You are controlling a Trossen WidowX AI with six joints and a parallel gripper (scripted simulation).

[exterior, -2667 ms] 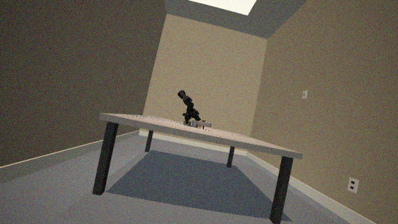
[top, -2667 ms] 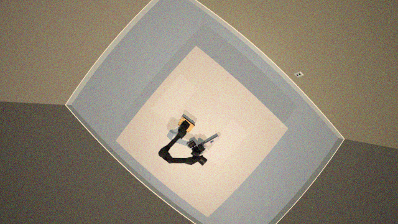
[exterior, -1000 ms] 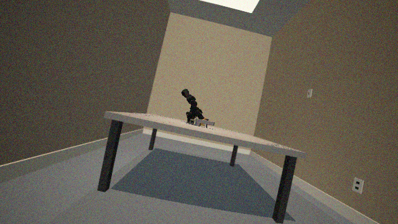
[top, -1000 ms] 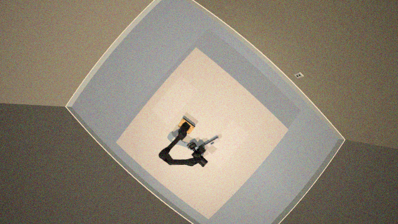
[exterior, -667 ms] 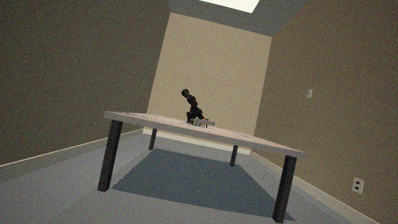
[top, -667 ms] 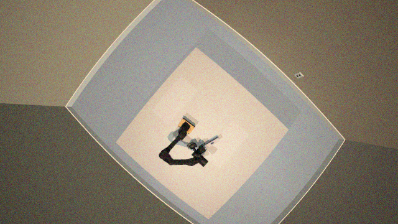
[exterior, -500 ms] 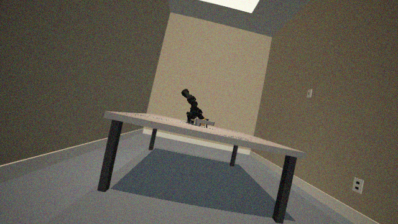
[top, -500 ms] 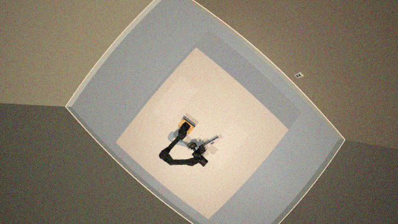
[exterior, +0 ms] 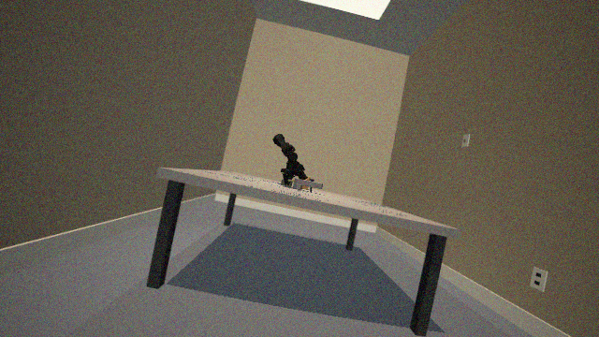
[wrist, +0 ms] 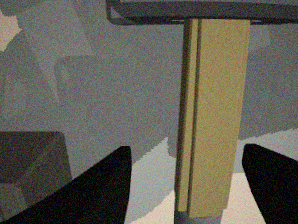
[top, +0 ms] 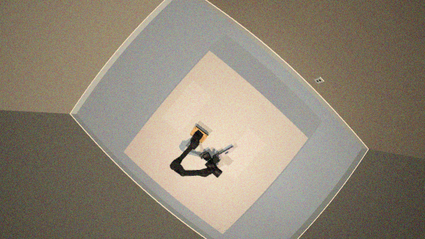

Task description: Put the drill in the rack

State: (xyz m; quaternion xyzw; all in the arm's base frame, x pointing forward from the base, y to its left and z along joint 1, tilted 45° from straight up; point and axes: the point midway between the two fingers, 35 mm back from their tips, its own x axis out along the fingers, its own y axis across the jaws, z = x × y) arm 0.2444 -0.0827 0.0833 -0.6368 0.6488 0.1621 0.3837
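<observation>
My gripper tip is now 40 mm to the right of the olive-yellow drill, 40 mm below it and 10 mm short of it. From my gripper tip the other things lie so: grey rack (80 mm behind, 10 mm to the right, 10 mm above).
</observation>
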